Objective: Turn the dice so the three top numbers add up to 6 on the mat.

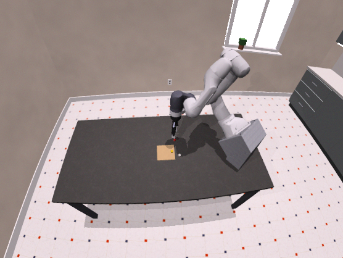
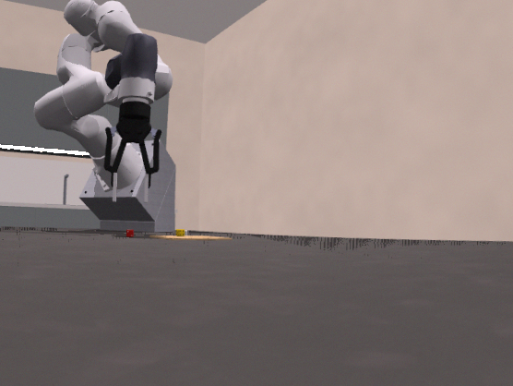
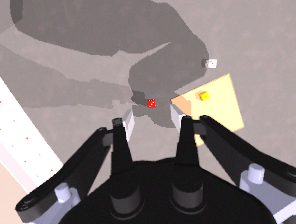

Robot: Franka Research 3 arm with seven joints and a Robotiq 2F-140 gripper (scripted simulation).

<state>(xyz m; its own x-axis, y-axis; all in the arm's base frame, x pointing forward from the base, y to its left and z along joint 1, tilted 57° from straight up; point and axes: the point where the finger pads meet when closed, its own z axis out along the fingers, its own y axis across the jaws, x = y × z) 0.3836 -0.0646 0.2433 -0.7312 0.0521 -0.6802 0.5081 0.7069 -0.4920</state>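
Now: hand 100 mm above the red die. Also, from my hand: tan mat: 110 mm ahead, 90 mm to the left, 110 mm below; then yellow die: 60 mm ahead, 100 mm to the left, 100 mm below; then white die: 20 mm ahead, 160 mm to the left, 100 mm below.
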